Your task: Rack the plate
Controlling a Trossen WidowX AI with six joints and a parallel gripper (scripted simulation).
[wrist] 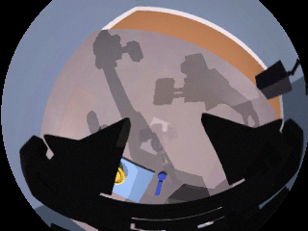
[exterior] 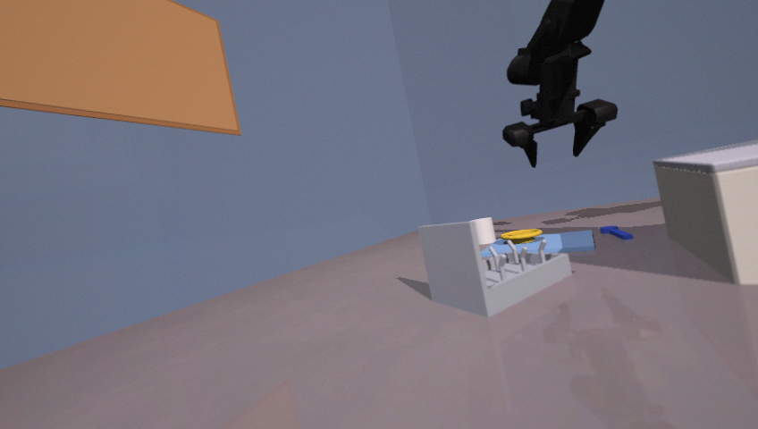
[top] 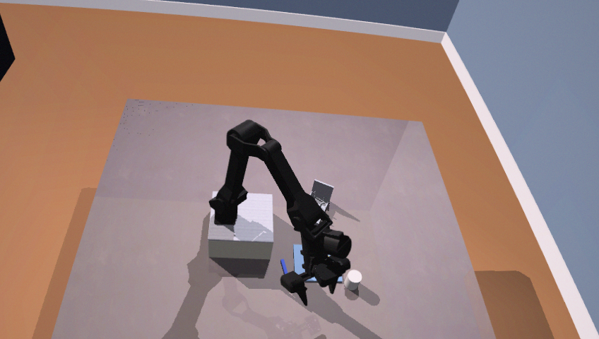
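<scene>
The yellow plate is 18 cm to the left of my gripper tip, 12 cm below it and 6 cm ahead of it. From my gripper tip the other things lie so: blue spoon 15 cm to the left, 14 cm below, 6 cm behind; white cup 14 cm ahead, 12 cm to the left, 12 cm below; light blue mat 19 cm to the left, 14 cm below, 4 cm ahead.
</scene>
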